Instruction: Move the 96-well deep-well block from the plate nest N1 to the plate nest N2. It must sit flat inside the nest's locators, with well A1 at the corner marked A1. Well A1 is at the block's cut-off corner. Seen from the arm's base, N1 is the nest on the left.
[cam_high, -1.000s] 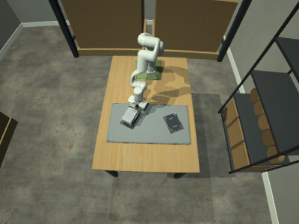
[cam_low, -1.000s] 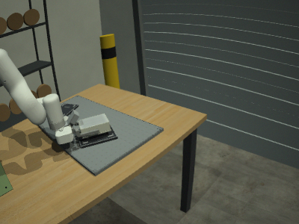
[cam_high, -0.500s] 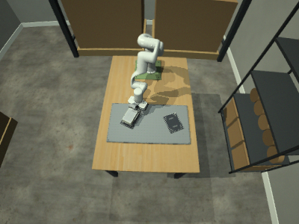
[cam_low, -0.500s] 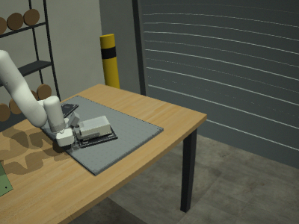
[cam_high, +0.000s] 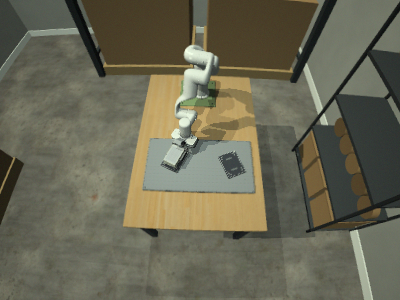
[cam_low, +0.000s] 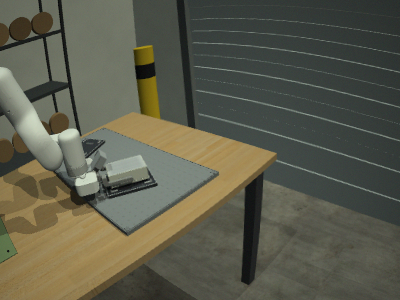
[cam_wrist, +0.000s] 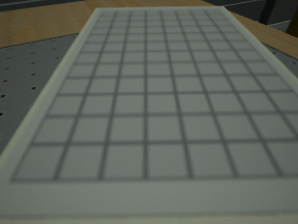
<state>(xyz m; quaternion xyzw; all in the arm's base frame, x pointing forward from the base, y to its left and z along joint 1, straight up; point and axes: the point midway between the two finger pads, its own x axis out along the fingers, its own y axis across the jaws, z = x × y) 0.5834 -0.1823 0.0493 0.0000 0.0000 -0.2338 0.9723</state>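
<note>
Now: the white 96-well deep-well block 10 mm ahead of my hand.
</note>
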